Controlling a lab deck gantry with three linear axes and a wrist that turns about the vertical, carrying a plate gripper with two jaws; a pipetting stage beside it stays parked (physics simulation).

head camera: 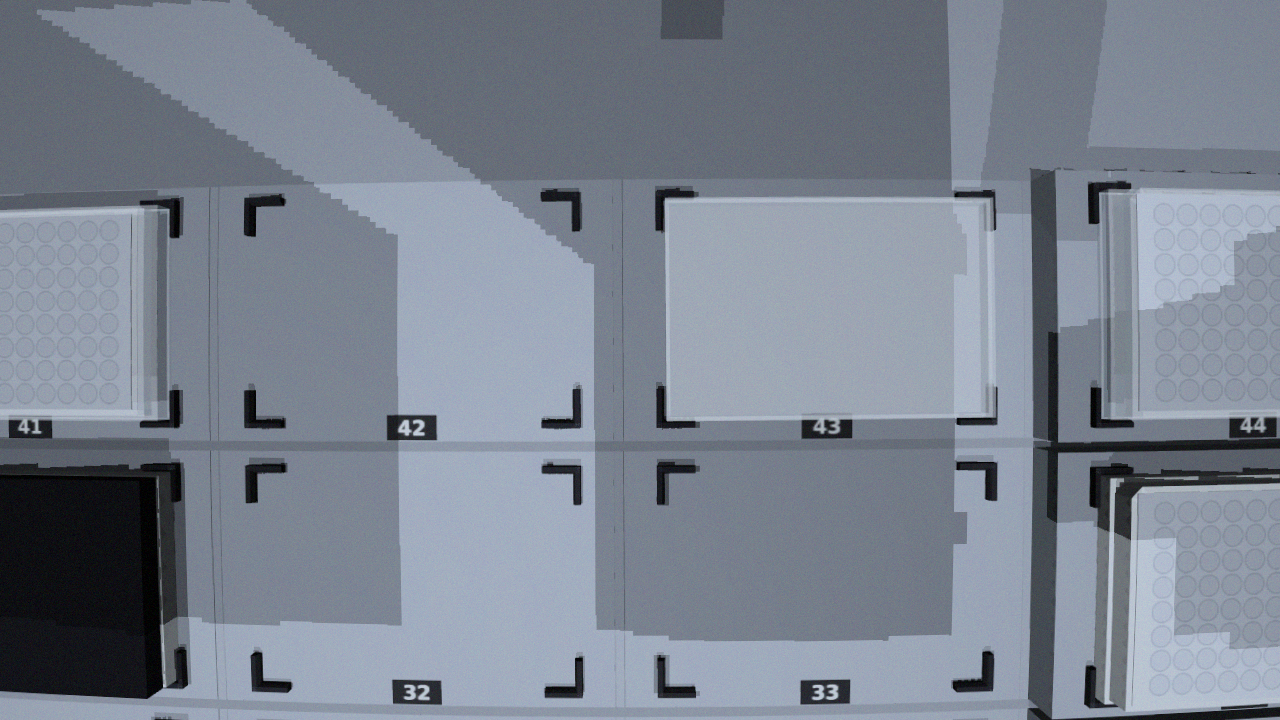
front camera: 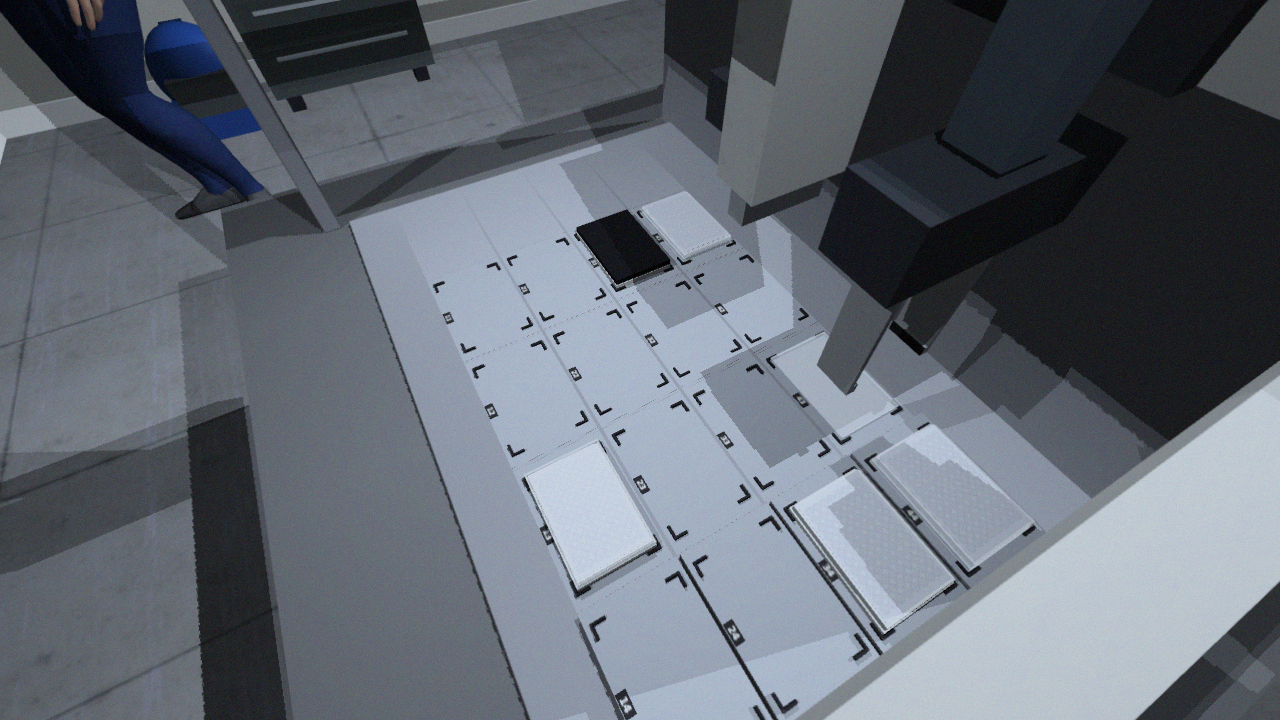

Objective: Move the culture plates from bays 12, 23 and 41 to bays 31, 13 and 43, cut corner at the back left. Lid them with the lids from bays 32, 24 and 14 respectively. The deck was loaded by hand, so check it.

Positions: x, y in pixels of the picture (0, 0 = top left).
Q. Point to a black lid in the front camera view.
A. At 622, 246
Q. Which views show my gripper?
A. The front camera view only.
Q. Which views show the black lid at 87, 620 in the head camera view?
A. The head camera view and the front camera view: all of them.
